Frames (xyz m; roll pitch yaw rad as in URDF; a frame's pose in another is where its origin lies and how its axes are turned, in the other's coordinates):
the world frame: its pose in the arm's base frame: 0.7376 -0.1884 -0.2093 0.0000 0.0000 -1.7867
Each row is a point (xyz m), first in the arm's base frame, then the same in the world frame.
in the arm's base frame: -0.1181 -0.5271 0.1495
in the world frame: 0.5142 -0.7633 0.3588
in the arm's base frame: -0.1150 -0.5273 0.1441
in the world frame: 0.5137 -0.7602 0.3534
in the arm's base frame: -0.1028 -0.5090 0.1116
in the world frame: 0.4932 -0.7522 0.3209
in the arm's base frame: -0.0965 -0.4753 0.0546
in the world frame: 0.4589 -0.7533 0.2639
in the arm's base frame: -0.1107 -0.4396 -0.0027
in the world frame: 0.4271 -0.7748 0.2066
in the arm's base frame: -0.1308 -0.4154 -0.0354
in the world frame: 0.4078 -0.7996 0.1739
